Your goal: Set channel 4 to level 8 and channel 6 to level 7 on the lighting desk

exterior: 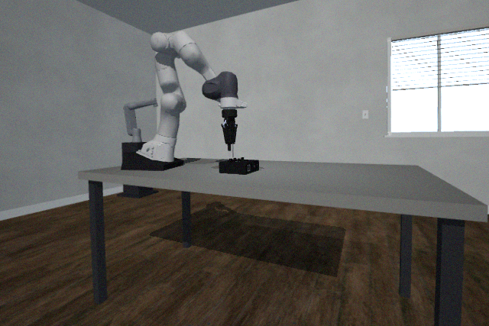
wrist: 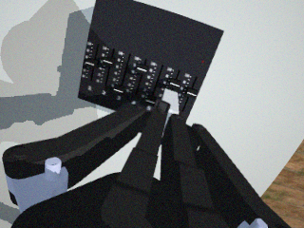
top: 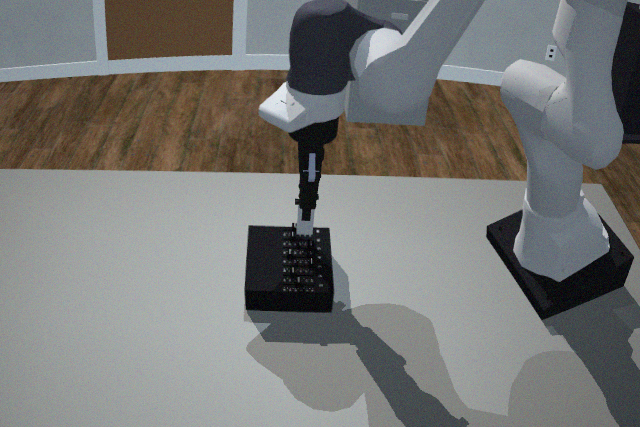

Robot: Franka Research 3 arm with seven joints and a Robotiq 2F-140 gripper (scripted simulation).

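My gripper is now 10 mm short of the fader cap, 30 mm to the left of it and 40 mm above it.
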